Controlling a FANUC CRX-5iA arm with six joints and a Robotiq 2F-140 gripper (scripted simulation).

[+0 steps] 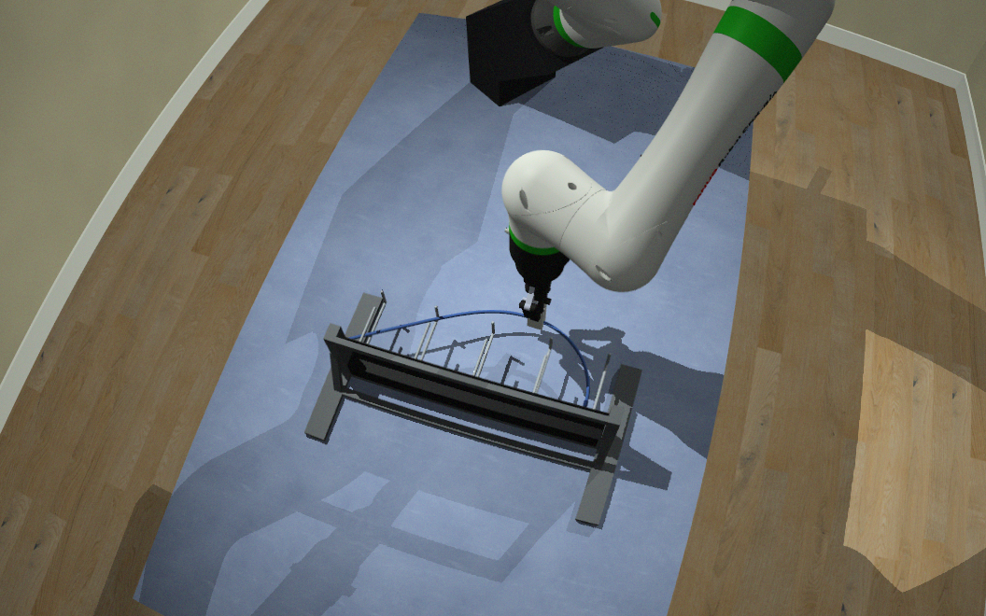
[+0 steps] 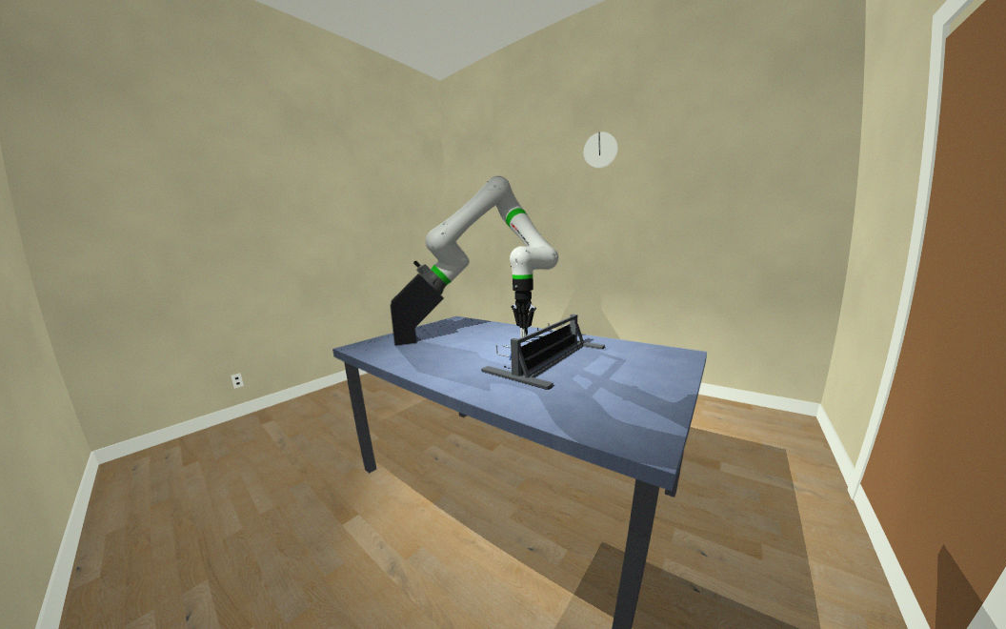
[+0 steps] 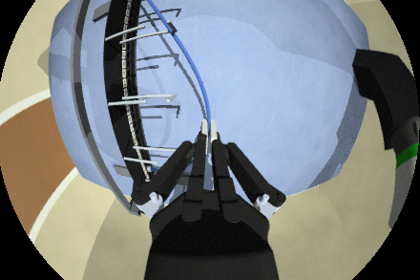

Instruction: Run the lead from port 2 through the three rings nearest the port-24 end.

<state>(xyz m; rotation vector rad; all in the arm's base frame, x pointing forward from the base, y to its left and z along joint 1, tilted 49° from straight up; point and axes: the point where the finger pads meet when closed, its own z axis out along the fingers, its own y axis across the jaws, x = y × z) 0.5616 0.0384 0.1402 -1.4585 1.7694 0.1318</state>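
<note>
Right now the rack is 170 mm ahead of my hand and 50 mm to the right of it.
</note>
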